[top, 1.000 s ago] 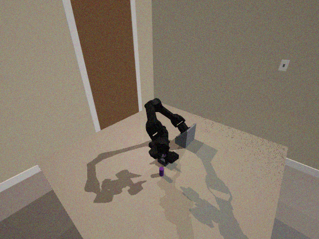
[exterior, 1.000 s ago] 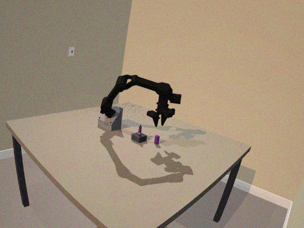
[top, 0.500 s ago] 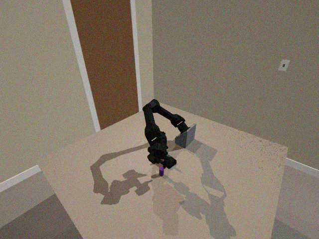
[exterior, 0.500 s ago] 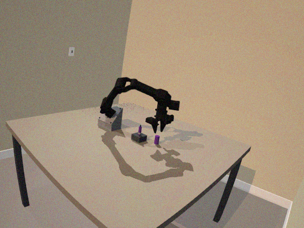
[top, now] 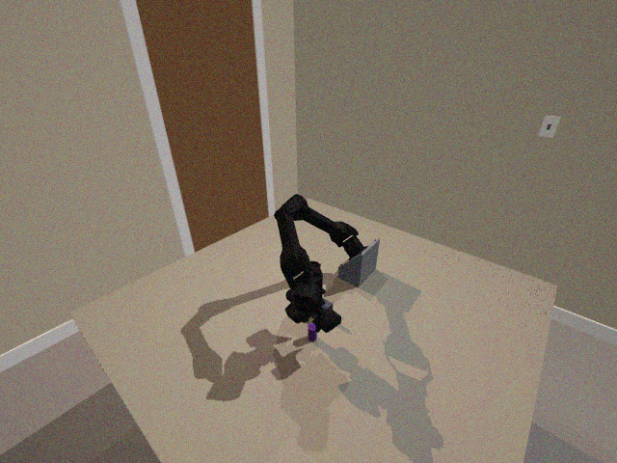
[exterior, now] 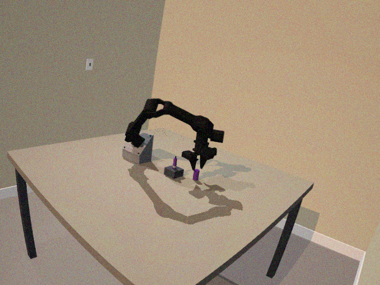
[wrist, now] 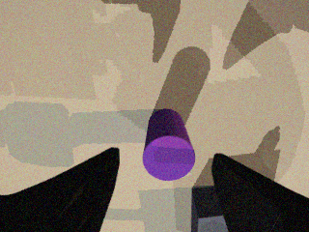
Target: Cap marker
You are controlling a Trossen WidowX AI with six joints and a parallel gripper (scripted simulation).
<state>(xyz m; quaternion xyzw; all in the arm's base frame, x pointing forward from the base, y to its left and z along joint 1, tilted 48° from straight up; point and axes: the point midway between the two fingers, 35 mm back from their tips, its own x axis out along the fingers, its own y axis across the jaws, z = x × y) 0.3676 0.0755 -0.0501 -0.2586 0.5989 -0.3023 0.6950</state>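
My gripper tip is 3 cm above the purple cap.
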